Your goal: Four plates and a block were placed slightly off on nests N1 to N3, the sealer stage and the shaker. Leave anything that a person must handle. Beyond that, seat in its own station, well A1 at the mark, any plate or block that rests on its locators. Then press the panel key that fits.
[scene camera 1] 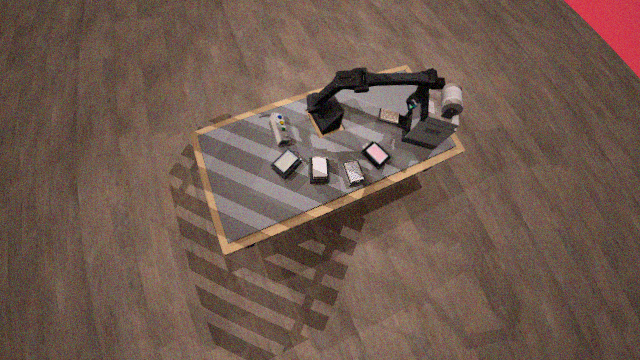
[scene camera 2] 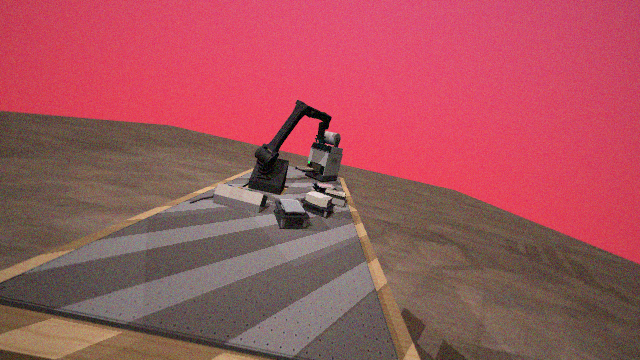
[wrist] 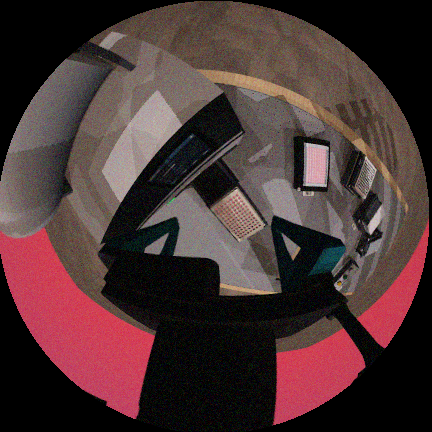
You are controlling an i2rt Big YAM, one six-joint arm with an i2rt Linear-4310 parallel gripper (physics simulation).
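My gripper (wrist: pixel 224 221) (scene camera 1: pixel 412 106) is open and empty, high beside the sealer (scene camera 1: pixel 430 134) (wrist: pixel 175 167). In the wrist view, a beige plate with red wells (wrist: pixel 238 214) (scene camera 1: pixel 389 115) shows below and between the fingers, at the end of the black sealer stage (wrist: pixel 215 181). A pink plate (wrist: pixel 316 164) (scene camera 1: pixel 376 153) lies in a black station, with more black showing on its left. A grey welled plate (scene camera 1: pixel 354 172) (wrist: pixel 364 181), a white-topped piece (scene camera 1: pixel 319 167) (scene camera 2: pixel 318 199) and a pale plate (scene camera 1: pixel 286 162) (scene camera 2: pixel 290 205) sit on further stations. Exact seating and A1 corners are too small to tell.
The key panel (scene camera 1: pixel 280 129) (scene camera 2: pixel 240 197) (wrist: pixel 345 275), with blue, yellow and green keys, stands beyond the pale plate's station. A white cylinder (scene camera 1: pixel 452 100) (scene camera 2: pixel 332 137) (wrist: pixel 40 150) rises by the sealer. A wooden edge (scene camera 1: pixel 320 211) borders the table.
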